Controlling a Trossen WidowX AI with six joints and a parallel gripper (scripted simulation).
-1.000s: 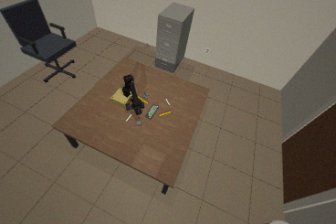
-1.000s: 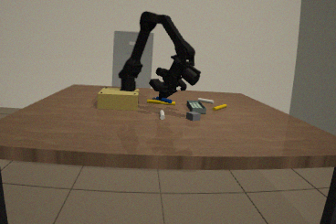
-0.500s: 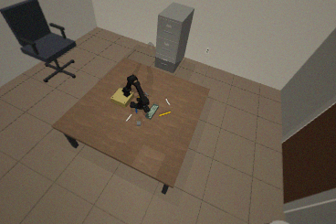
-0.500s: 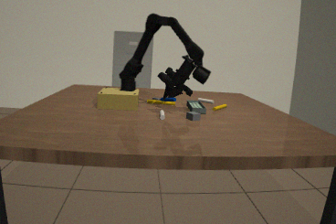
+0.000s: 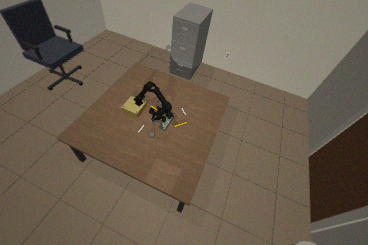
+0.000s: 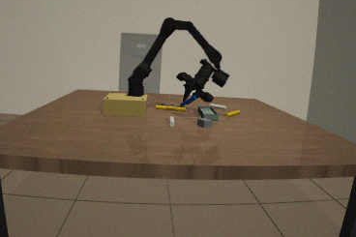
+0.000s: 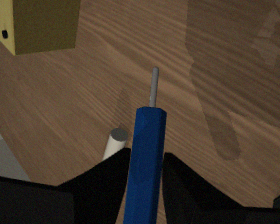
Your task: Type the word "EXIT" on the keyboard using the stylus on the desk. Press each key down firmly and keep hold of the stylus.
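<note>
The blue stylus is 1 cm behind my gripper tip, 1 cm to the left of it and 1 cm below it. Also, from my gripper tip: grey stylus tip: 3 cm behind, 2 cm to the left, 2 cm below; then small grey block: 9 cm ahead, 11 cm to the right, 5 cm below.
</note>
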